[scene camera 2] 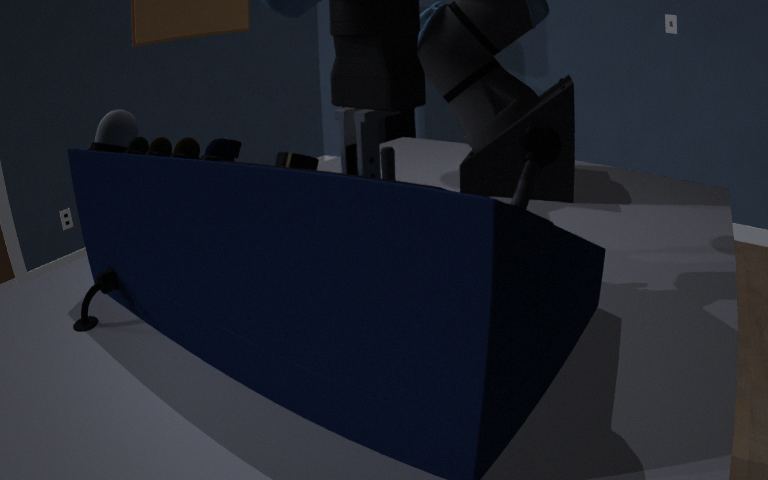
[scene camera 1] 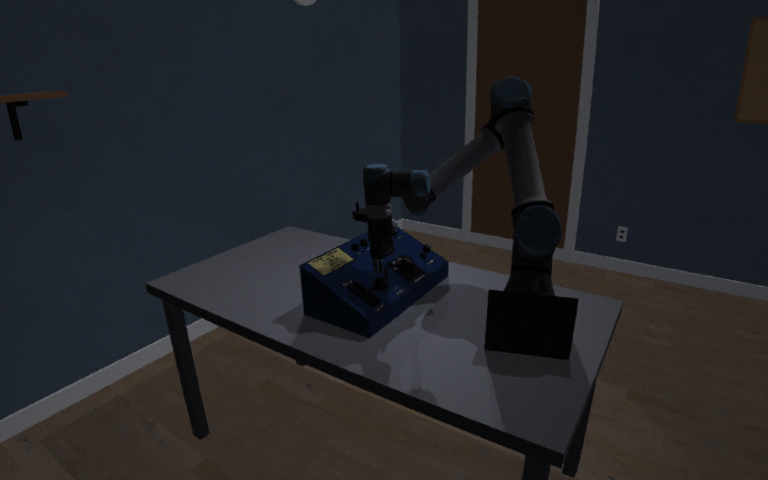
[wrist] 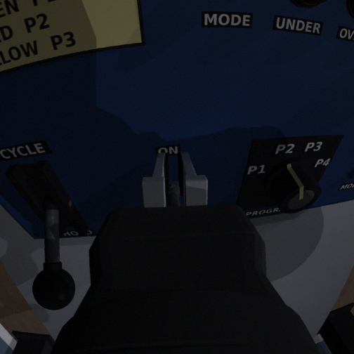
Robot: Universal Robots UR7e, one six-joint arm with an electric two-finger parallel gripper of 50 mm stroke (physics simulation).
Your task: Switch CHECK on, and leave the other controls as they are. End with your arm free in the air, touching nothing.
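Places are measured from the arm's base along level axes (x ahead, y left, z up), in metres.
Pixels of known places: gripper, fingertip midpoint: [scene camera 1: 378,271]; arm's base at its link origin: [scene camera 2: 507,124] [scene camera 1: 528,304].
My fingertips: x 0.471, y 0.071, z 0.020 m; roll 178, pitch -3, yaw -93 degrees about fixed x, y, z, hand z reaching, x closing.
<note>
For each thing: its top centre in the pictures, then the offset to it from my fingertips. "spot": a spot on its surface instead.
- CHECK switch's lever at its top centre: [scene camera 2: 387,147] [scene camera 1: 386,266] dx -0.034, dy +0.003, dz +0.025 m
- CYCLE lever at its top centre: [scene camera 2: 525,155] dx -0.059, dy +0.122, dz +0.028 m
- pale dome at a spot on its surface: [scene camera 2: 116,129] spot: dx +0.121, dy -0.225, dz +0.072 m
The CHECK switch's lever [scene camera 1: 386,275] [scene camera 2: 387,164] [wrist: 174,194] is a short dark stick on the blue console [scene camera 1: 424,280] [scene camera 2: 283,271] [wrist: 120,120]. Its ON label [wrist: 168,150] shows in the wrist view, partly covered by the fingertips; its lower label is hidden. My gripper [scene camera 1: 377,271] [scene camera 2: 360,173] [wrist: 172,165] points down, its fingers close together with a narrow gap. The fingertips are low over the panel by the ON label, just on the upper side of the lever. The lever shows beside the fingers in both scene views. Contact and the lever's exact tilt are unclear.
The CYCLE lever [scene camera 2: 526,181] [wrist: 53,240] with its ball knob stands left of the gripper in the wrist view. The PROGRAM knob [wrist: 295,187] is on the right, its yellow line near P2. Small round controls and a pale dome [scene camera 2: 116,129] stand farther along the console.
</note>
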